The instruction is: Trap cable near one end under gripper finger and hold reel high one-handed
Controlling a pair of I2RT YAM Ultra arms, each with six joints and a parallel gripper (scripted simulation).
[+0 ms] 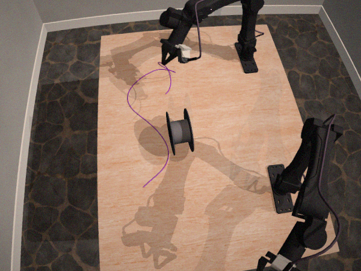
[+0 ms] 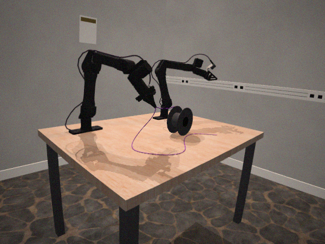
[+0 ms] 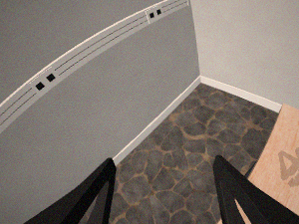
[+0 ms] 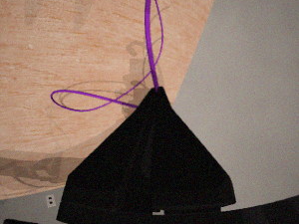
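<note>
The black reel lies 610 mm to the right of my left hand, 260 mm below it and 150 mm ahead of it.
Right now the black reel is 26 cm to the left of my right hand, 11 cm below it and 4 cm behind it.
</note>
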